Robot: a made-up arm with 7 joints.
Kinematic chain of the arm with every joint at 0, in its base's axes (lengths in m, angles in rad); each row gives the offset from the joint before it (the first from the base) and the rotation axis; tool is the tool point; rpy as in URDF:
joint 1: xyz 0 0 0.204 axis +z
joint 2: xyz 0 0 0 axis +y
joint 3: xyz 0 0 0.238 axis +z
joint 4: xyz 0.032 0 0 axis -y
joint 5: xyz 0.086 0 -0.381 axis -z
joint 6: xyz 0 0 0 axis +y
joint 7: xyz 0.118 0 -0.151 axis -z
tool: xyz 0 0 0 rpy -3.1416 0 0
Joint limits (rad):
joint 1: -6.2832..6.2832
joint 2: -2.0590..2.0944
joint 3: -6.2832..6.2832
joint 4: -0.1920..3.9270
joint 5: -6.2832..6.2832
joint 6: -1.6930..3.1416
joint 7: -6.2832..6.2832
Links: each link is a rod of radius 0.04 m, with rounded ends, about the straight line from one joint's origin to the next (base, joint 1, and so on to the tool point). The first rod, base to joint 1, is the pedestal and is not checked.
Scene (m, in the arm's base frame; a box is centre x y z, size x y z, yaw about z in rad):
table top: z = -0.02
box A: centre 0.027 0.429 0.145 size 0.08 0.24 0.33 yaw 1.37
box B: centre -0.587 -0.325 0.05 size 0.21 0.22 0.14 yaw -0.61
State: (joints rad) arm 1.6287 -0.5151 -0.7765 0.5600 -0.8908 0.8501 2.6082
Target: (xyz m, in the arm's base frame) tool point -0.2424 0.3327 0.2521
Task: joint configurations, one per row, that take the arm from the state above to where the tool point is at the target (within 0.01 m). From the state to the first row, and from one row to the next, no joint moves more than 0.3 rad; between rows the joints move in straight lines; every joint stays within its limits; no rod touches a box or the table.
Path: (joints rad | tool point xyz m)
1: 1.8077 -0.7253 -0.8239 0.7028 -1.1593 0.6850 2.7392 | 0.2576 0.4025 0.3043
2: 1.9867 -0.9356 -0.8713 0.8455 -1.4278 0.5198 2.8703 | 0.2382 0.3998 0.4460
3: 2.1656 -1.1458 -0.9187 0.9883 -1.6963 0.3547 3.0013 | 0.2400 0.3571 0.5451
4: 2.3446 -1.3560 -0.9661 1.1310 -1.9648 0.1895 3.1323 | 0.2706 0.3088 0.5871
5: 2.5236 -1.5663 -1.0135 1.2738 -2.2333 0.0244 3.2633 | 0.3192 0.2853 0.5707
6: 2.4882 -1.4174 -0.8493 1.0923 -1.9652 0.1508 3.1323 | 0.1845 0.2986 0.6264
7: 2.4528 -1.2685 -0.6852 0.9109 -1.6971 0.2773 3.0013 | 0.0389 0.3228 0.6189
8: 2.4174 -1.1196 -0.5210 0.7294 -1.4291 0.4037 2.8703 | -0.0960 0.3466 0.5461
9: 2.3819 -0.9707 -0.3568 0.5479 -1.1610 0.5302 2.7392 | -0.1965 0.3547 0.4164
10: 2.3465 -0.8218 -0.1926 0.3664 -0.8930 0.6566 2.6082 | -0.2424 0.3327 0.2521

